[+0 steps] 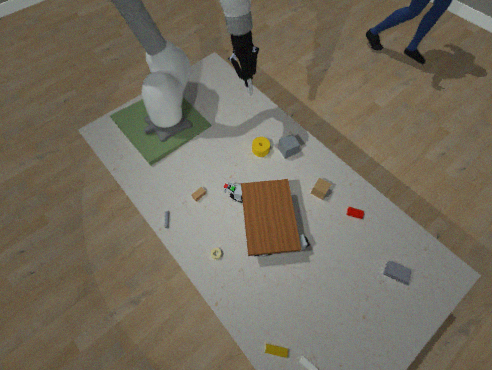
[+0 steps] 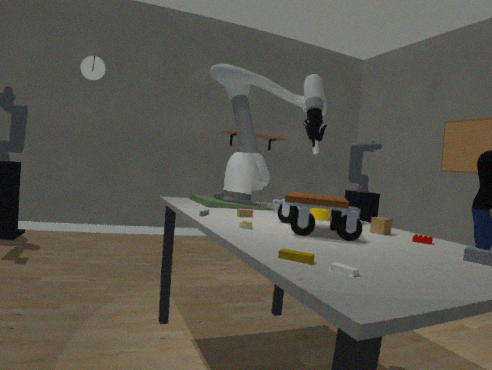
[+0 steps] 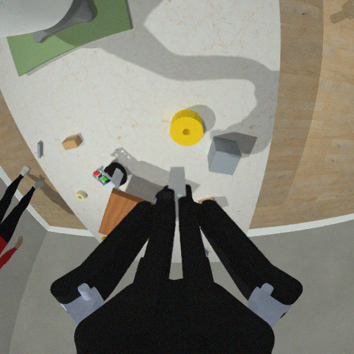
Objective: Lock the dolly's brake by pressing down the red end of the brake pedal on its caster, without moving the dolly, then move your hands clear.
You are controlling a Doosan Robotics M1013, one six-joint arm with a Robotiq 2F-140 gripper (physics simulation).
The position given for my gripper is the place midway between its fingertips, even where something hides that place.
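Note:
My gripper (image 1: 250, 93), again in image 3 (image 3: 177, 177). Dolly (image 1: 270, 223), (image 2: 349, 227), (image 3: 119, 204). Grey block (image 3: 224, 154). Yellow cylinder (image 3: 186, 126).

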